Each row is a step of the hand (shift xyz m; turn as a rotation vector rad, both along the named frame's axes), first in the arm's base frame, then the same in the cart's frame.
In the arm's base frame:
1: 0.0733 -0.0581 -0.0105 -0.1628 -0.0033 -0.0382
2: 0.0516 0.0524 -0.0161 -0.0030 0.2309 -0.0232
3: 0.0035 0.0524 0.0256 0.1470 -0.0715 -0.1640
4: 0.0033 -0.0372 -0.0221 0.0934 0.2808 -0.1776
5: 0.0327 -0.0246 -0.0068 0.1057 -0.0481 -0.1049
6: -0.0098 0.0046 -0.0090 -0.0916 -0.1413 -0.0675
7: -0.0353 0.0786 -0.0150 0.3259 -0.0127 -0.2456
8: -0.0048 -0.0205 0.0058 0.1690 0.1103 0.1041
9: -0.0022 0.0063 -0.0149 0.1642 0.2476 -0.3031
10: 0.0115 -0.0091 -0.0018 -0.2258 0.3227 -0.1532
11: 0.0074 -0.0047 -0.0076 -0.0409 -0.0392 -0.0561
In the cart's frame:
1: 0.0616 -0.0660 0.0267 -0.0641 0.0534 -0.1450
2: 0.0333 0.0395 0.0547 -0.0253 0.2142 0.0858
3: -0.0277 0.0355 0.0372 0.2286 -0.0367 0.0056
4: 0.0262 -0.0251 -0.0238 0.1441 0.2940 0.1090
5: 0.0289 -0.0274 0.0115 0.1534 -0.0285 0.0116
6: 0.0006 0.0101 -0.0098 0.0256 -0.0754 -0.1630
7: -0.0230 0.0844 -0.0006 0.3869 0.0017 0.1305
8: -0.0037 -0.0192 -0.0098 -0.0038 0.0140 0.2266
9: 0.0094 0.0119 -0.0060 0.2908 0.2956 0.0903
10: 0.0098 -0.0103 0.0041 -0.0690 0.4027 -0.1078
11: 0.0112 -0.0031 0.0001 0.0277 -0.0024 -0.0747

